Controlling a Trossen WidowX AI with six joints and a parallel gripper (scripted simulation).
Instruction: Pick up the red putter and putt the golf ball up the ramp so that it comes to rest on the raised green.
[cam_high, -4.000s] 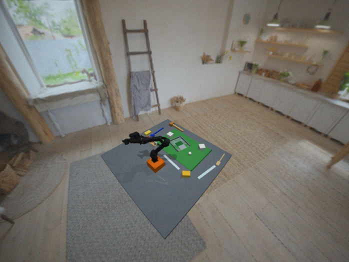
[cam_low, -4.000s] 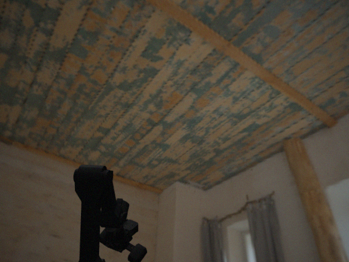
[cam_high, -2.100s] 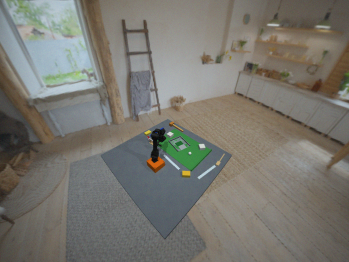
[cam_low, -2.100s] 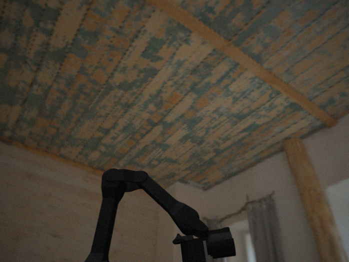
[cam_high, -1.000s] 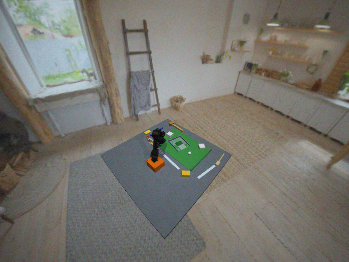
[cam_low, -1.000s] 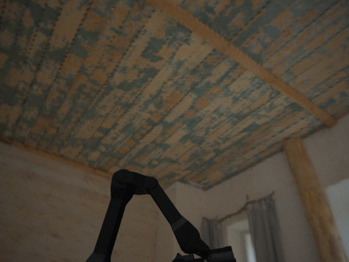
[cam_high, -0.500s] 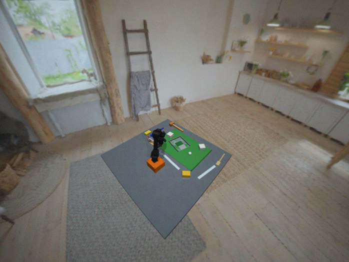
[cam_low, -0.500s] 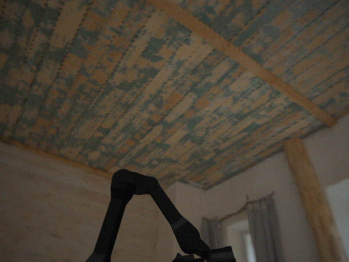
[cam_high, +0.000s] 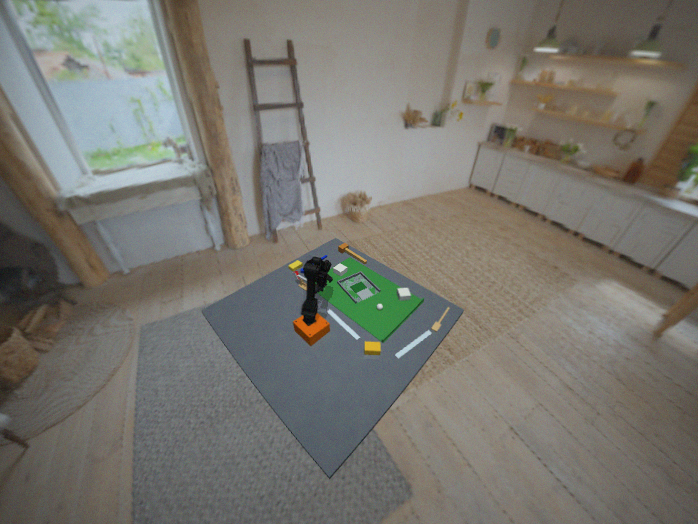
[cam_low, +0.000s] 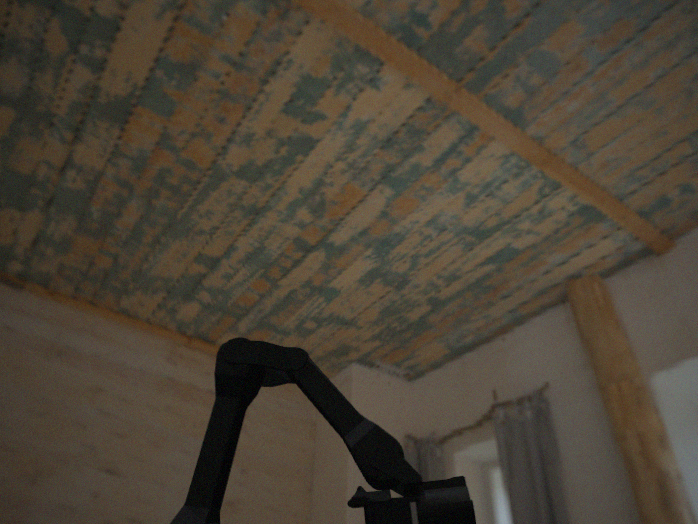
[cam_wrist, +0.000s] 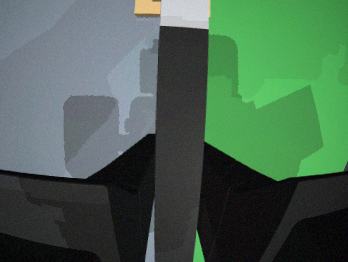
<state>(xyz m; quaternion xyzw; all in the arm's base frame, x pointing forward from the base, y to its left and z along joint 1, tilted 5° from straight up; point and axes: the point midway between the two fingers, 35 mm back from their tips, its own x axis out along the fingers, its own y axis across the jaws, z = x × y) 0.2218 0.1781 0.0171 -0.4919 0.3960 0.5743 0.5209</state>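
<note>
My gripper tip is now 20 mm past the red putter, 110 mm to the right of it and 20 mm below it. The rest, counted from my gripper tip: white golf ball (230 mm ahead, 370 mm to the right, 30 mm below); green mat (260 mm ahead, 190 mm to the right, 50 mm below).
</note>
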